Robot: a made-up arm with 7 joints. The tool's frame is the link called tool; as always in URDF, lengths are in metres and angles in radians.
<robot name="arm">
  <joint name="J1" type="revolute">
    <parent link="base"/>
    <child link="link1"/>
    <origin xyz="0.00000 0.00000 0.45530"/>
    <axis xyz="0 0 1"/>
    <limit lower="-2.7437" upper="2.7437"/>
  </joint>
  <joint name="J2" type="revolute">
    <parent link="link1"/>
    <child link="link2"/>
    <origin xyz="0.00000 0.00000 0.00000" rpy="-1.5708 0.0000 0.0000"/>
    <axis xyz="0 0 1"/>
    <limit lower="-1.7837" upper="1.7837"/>
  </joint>
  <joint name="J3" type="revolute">
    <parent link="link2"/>
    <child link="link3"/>
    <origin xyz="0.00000 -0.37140 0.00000" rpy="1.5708 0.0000 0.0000"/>
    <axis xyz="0 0 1"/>
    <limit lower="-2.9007" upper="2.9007"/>
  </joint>
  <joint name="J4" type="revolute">
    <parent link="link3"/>
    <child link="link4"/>
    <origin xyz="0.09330 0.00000 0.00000" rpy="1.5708 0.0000 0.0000"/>
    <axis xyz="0 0 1"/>
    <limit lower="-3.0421" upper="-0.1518"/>
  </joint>
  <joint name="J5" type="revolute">
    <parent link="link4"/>
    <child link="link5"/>
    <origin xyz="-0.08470 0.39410 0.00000" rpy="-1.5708 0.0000 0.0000"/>
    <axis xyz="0 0 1"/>
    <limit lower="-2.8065" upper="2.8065"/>
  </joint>
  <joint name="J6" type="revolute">
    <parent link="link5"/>
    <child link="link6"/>
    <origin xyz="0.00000 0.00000 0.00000" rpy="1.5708 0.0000 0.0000"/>
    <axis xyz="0 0 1"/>
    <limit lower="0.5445" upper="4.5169"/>
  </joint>
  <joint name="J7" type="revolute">
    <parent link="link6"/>
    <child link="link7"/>
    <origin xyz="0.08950 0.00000 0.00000" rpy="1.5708 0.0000 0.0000"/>
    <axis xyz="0 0 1"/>
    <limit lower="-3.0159" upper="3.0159"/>
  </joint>
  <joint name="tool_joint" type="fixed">
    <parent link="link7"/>
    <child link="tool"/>
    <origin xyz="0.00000 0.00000 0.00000"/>
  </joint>
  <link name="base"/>
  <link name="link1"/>
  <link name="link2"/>
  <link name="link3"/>
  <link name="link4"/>
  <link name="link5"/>
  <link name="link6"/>
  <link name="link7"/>
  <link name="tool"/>
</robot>
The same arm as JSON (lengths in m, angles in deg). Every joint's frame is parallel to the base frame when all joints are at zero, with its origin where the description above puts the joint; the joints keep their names.
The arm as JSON. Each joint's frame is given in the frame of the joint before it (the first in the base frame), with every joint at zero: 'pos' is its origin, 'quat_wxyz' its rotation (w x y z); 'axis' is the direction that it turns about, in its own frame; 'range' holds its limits. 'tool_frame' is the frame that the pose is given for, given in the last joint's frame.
{"length_unit": "m", "angle_unit": "deg", "joints": [{"joint": "J1", "pos": [0.0, 0.0, 0.4553], "quat_wxyz": [1.0, 0.0, 0.0, 0.0], "axis": [0.0, 0.0, 1.0], "range": [-157.2, 157.2]}, {"joint": "J2", "pos": [0.0, 0.0, 0.0], "quat_wxyz": [1.0, 0.0, 0.0, 0.0], "axis": [0.0, 1.0, 0.0], "range": [-102.2, 102.2]}, {"joint": "J3", "pos": [0.0, 0.0, 0.3714], "quat_wxyz": [1.0, 0.0, 0.0, 0.0], "axis": [0.0, 0.0, 1.0], "range": [-166.2, 166.2]}, {"joint": "J4", "pos": [0.0933, 0.0, 0.0], "quat_wxyz": [1.0, 0.0, 0.0, 0.0], "axis": [0.0, -1.0, 0.0], "range": [-174.3, -8.7]}, {"joint": "J5", "pos": [-0.0847, 0.0, 0.3941], "quat_wxyz": [1.0, 0.0, 0.0, 0.0], "axis": [0.0, 0.0, 1.0], "range": [-160.8, 160.8]}, {"joint": "J6", "pos": [0.0, 0.0, 0.0], "quat_wxyz": [1.0, 0.0, 0.0, 0.0], "axis": [0.0, -1.0, 0.0], "range": [31.2, 258.8]}, {"joint": "J7", "pos": [0.0895, 0.0, 0.0], "quat_wxyz": [1.0, 0.0, 0.0, 0.0], "axis": [0.0, 0.0, -1.0], "range": [-172.8, 172.8]}], "tool_frame": {"pos": [0.0, 0.0, 0.0], "quat_wxyz": [0.000004, -0.999995, 0.0, 0.0]}}
